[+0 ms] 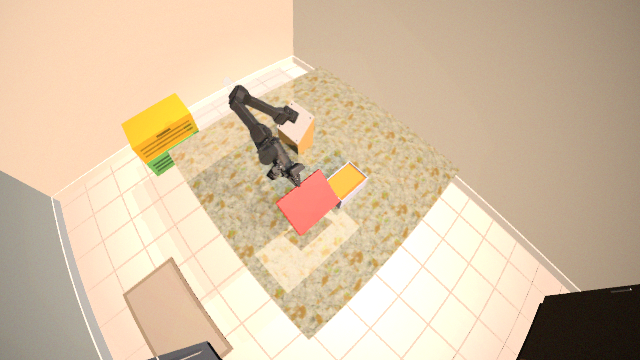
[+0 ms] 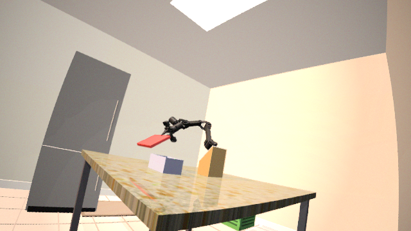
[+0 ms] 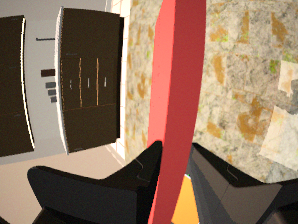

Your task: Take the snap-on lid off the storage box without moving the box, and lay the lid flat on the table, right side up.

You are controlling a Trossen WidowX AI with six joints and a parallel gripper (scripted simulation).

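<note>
The red lid lies 7 cm ahead of my gripper tip, 4 cm below it and 1 cm to the right of it. From my gripper tip the other things lie so: storage box 23 cm to the left, 18 cm below, 10 cm ahead.
</note>
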